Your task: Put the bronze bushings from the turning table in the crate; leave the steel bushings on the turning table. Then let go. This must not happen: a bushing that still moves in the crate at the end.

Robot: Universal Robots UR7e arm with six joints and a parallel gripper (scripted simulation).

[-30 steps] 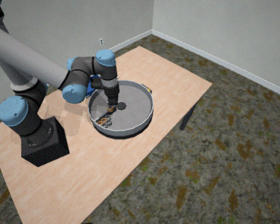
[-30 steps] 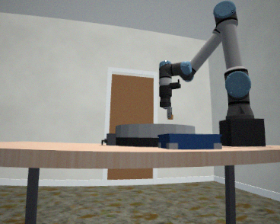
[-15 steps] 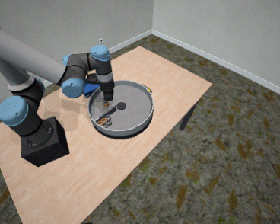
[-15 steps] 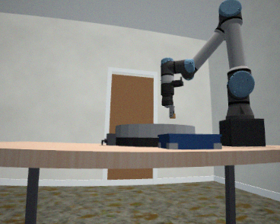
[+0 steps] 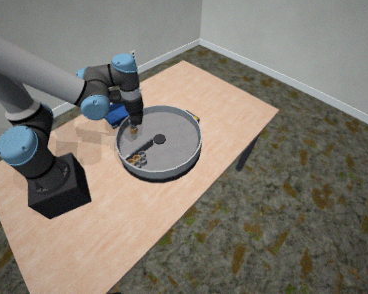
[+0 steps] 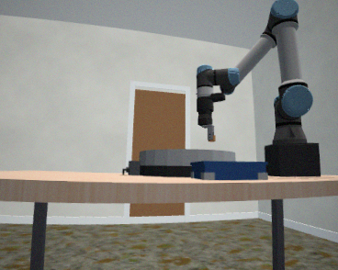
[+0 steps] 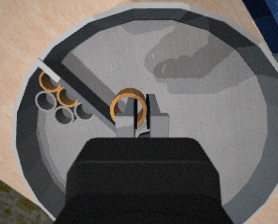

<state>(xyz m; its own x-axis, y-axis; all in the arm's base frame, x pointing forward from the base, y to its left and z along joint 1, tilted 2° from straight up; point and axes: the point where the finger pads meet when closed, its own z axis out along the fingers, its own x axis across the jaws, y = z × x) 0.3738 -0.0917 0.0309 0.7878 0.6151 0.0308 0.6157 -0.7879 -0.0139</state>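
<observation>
My gripper is now 110 mm short of the blue crate, 270 mm to the right of it and 150 mm above it. Round my hand: grey turning table (80 mm ahead, 70 mm to the right, 120 mm below).
</observation>
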